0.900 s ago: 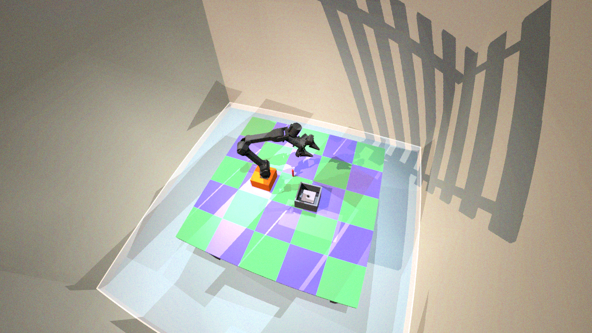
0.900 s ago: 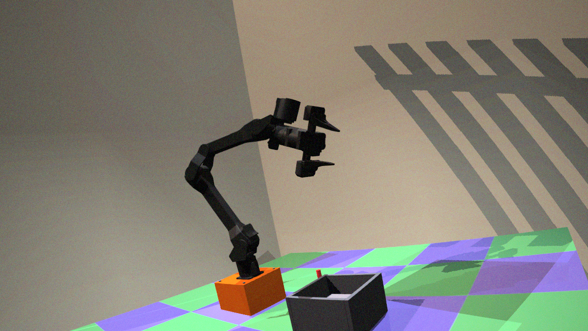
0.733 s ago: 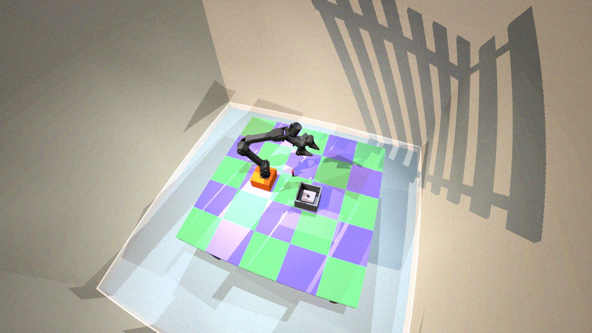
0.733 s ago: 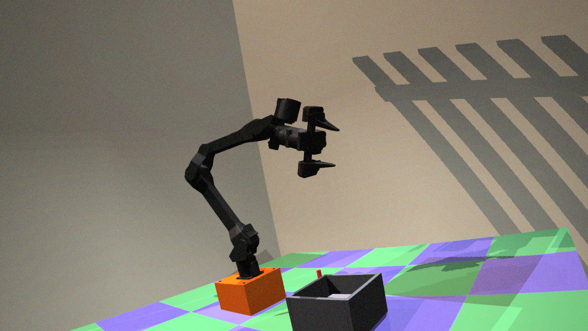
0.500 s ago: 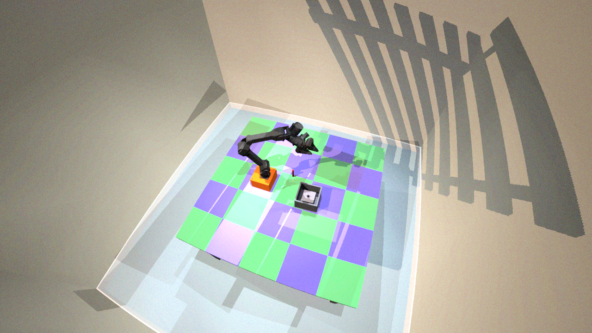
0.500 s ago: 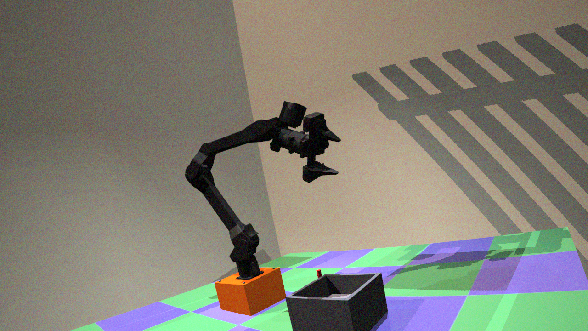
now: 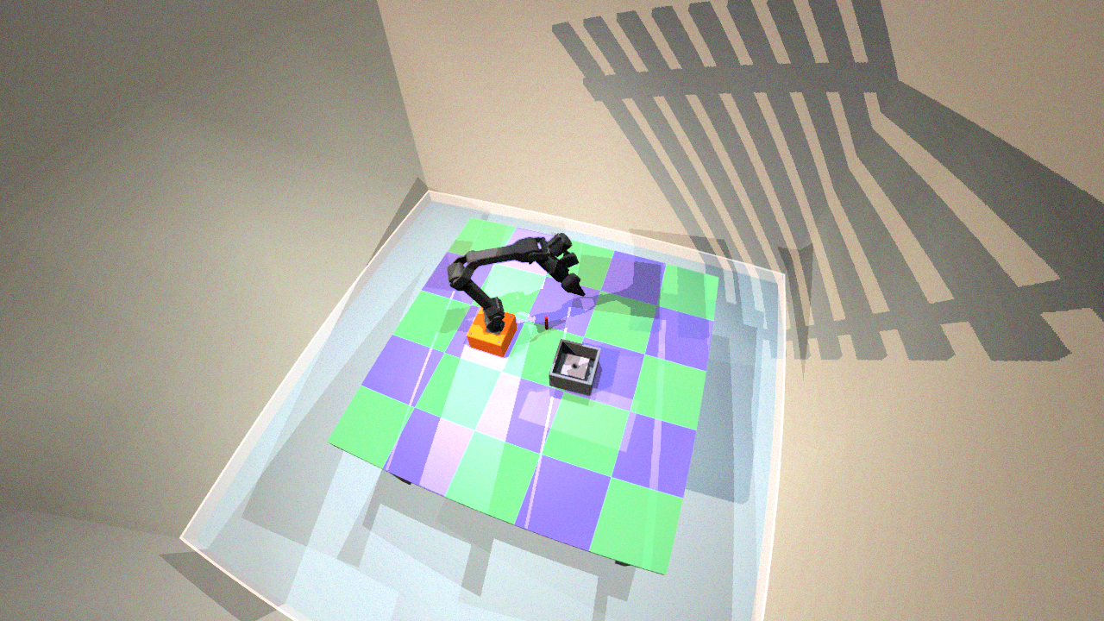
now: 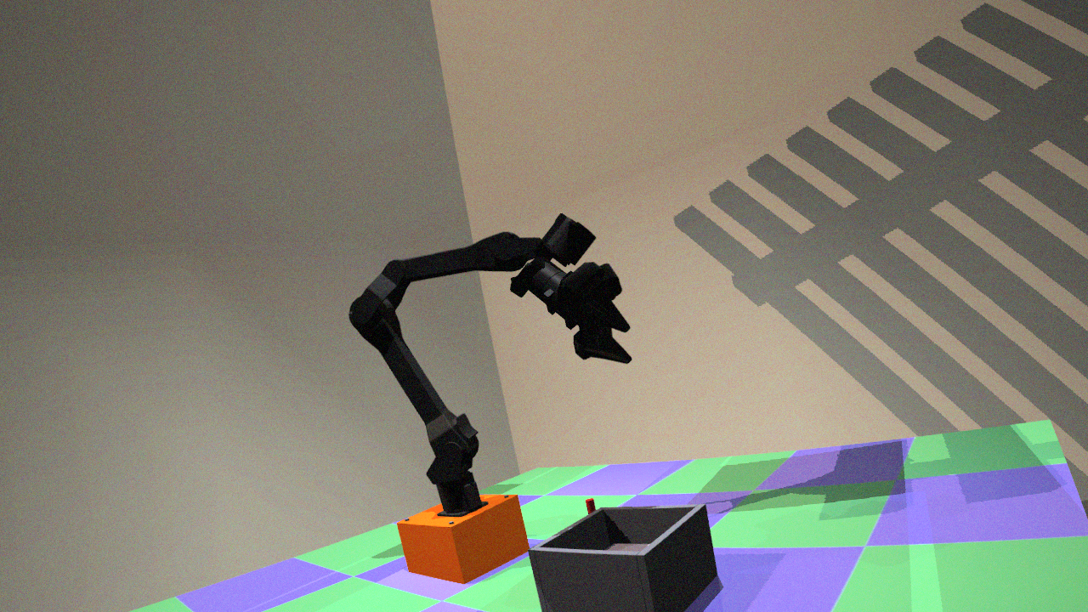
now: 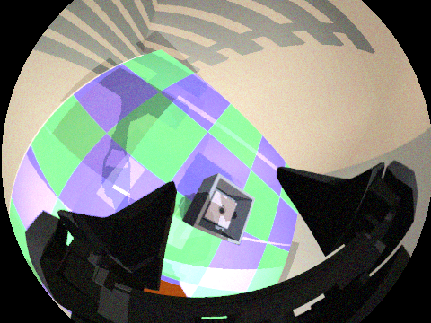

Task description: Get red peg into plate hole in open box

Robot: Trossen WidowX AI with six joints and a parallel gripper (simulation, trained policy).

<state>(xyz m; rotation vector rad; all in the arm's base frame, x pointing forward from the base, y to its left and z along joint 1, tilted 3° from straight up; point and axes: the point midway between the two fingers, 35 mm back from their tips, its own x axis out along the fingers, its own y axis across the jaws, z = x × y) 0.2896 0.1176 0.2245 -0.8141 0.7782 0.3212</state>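
My gripper tip is now 13 cm past the red peg, 1 cm to the right of it and 27 cm above it. Also, from my gripper tip: white plate 4 cm ahead, 16 cm to the right, 26 cm below; then grey box 4 cm ahead, 16 cm to the right, 28 cm below.
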